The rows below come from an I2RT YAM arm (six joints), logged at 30 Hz.
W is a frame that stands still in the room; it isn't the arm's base.
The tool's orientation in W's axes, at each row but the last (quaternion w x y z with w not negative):
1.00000, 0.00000, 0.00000, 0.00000
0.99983, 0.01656, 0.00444, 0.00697
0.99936, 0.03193, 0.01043, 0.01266
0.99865, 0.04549, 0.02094, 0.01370
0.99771, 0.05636, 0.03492, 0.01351
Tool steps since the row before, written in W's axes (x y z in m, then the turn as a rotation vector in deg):
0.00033, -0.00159, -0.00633, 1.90, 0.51, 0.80
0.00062, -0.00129, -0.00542, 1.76, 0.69, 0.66
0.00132, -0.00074, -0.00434, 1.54, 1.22, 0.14
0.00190, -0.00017, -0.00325, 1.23, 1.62, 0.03
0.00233, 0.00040, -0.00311, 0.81, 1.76, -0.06
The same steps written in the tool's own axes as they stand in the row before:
0.00033, -0.00159, -0.00633, 1.90, 0.51, 0.80
0.00065, -0.00148, -0.00537, 1.76, 0.69, 0.65
0.00139, -0.00105, -0.00425, 1.57, 1.19, 0.10
0.00202, -0.00051, -0.00314, 1.27, 1.58, -0.06
0.00255, -0.00001, -0.00296, 0.87, 1.72, -0.20

